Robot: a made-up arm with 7 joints. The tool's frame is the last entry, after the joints. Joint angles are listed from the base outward.
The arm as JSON. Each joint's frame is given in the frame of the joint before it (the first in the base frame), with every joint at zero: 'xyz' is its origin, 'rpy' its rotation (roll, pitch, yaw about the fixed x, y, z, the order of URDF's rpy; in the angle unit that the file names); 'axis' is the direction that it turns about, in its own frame. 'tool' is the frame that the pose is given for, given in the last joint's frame.
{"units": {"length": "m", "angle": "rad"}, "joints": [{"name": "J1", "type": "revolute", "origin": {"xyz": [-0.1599, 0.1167, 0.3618], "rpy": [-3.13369, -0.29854, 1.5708]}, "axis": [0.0, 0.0, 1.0]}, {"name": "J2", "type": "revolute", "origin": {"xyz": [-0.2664, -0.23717, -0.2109], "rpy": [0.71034, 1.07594, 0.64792]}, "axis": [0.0, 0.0, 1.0]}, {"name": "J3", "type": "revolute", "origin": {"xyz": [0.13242, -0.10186, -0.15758], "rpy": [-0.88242, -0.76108, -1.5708]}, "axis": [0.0, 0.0, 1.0]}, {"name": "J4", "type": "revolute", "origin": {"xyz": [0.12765, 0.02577, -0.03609], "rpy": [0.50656, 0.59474, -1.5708]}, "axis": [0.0, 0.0, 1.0]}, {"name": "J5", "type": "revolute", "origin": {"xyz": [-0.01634, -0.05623, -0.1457], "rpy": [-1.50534, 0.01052, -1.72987]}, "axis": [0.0, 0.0, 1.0]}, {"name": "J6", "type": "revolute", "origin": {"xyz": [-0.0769, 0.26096, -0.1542], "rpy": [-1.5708, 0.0, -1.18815]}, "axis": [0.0, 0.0, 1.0]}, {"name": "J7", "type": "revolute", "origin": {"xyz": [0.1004, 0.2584, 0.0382], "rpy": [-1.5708, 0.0, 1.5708]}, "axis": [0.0, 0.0, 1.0]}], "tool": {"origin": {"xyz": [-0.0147, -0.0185, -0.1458], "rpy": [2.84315, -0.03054, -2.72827]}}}
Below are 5 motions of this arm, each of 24 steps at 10 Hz.
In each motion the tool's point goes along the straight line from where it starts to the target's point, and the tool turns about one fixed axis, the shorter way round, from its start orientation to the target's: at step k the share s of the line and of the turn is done. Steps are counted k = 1, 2, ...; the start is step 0. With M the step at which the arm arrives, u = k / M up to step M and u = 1 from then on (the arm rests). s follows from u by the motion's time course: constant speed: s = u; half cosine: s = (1 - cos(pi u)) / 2; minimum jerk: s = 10 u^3 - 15 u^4 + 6 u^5.
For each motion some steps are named. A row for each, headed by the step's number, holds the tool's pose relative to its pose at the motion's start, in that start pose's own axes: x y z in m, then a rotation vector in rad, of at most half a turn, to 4 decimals.
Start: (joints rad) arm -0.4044 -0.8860 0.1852 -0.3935 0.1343 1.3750 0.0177
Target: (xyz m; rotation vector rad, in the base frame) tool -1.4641 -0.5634 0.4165 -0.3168 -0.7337 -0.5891
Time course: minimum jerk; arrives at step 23
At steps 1, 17, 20, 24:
1: -0.0001 0.0002 0.0004 -0.0003 0.0000 -0.0002
17: -0.1641 0.2312 0.4640 -0.3453 0.0233 -0.2097
20: -0.1822 0.2566 0.5150 -0.3832 0.0259 -0.2328
24: -0.1855 0.2613 0.5244 -0.3903 0.0264 -0.2371

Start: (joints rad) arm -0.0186 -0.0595 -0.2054 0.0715 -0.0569 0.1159 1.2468
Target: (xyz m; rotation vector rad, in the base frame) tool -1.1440 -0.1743 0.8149 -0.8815 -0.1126 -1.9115
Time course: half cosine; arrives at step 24
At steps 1, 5, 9, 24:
1: -0.0012 0.0010 -0.0015 0.0047 -0.0006 -0.0026
5: -0.0290 0.0254 -0.0365 0.1130 -0.0144 -0.0619
9: -0.0866 0.0757 -0.1089 0.3376 -0.0431 -0.1850
24: -0.2805 0.2454 -0.3528 1.0938 -0.1397 -0.5994

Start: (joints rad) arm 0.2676 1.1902 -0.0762 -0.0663 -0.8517 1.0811 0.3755
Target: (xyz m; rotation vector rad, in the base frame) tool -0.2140 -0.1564 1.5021 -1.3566 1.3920 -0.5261
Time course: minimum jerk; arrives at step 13
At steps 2, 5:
2: -0.0090 0.0121 0.0006 -0.0007 0.0063 -0.0267
5: -0.0917 0.1239 0.0058 -0.0072 0.0641 -0.2726

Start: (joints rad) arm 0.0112 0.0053 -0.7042 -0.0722 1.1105 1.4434 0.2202
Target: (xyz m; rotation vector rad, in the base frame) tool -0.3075 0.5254 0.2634 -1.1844 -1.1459 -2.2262
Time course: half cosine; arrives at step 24
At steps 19, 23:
19: -0.4939 0.2332 -0.3376 0.1391 -0.9675 -0.3130
23: -0.5484 0.2590 -0.3748 0.1545 -1.0744 -0.3476

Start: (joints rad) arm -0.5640 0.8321 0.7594 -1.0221 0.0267 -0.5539 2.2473
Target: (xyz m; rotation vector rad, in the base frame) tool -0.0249 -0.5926 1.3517 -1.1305 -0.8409 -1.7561
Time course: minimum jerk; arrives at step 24
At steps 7, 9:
7: -0.0096 0.0359 -0.0527 0.0962 0.2241 -0.0158
9: -0.0174 0.0649 -0.0953 0.1739 0.4052 -0.0285

